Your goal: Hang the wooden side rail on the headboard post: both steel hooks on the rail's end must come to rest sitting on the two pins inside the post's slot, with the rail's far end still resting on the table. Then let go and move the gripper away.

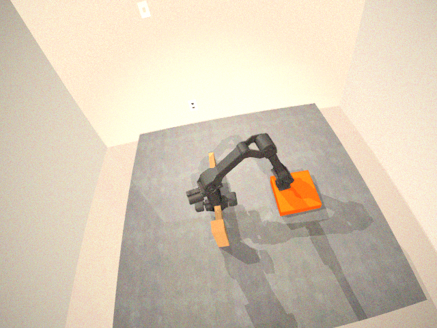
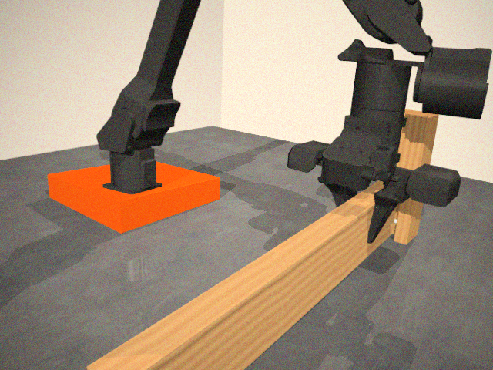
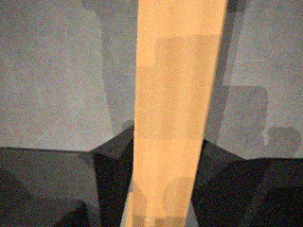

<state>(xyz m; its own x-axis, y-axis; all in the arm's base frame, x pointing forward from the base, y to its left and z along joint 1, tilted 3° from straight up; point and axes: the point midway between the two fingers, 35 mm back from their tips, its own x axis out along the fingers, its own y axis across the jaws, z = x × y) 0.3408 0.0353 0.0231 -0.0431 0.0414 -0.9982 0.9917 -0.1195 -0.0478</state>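
The headboard post lies 2 cm ahead of my gripper tip, 14 cm to the left of it and 4 cm above it.
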